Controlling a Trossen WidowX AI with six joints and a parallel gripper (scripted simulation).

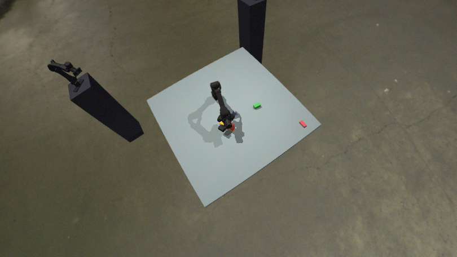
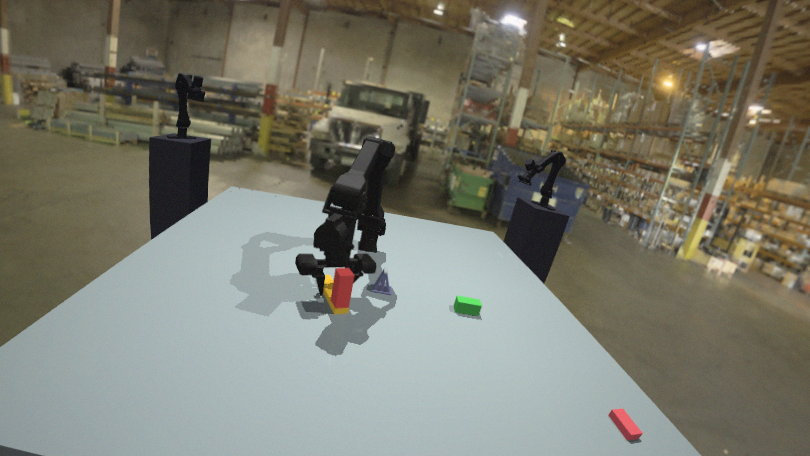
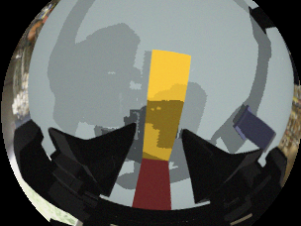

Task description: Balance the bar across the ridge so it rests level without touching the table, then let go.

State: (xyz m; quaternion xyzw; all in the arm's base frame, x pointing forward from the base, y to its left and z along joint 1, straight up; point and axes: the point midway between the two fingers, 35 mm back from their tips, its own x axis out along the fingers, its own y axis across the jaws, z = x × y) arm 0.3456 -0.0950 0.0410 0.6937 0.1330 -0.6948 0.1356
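Now: gripper tip 70 mm past the purple triangular ridge, 130 mm to the right of it and 20 mm below it. Also, from my gripper tip: green block 10 mm behind, 360 mm to the left, 10 mm above; flat red block 390 mm ahead, 600 mm to the left.
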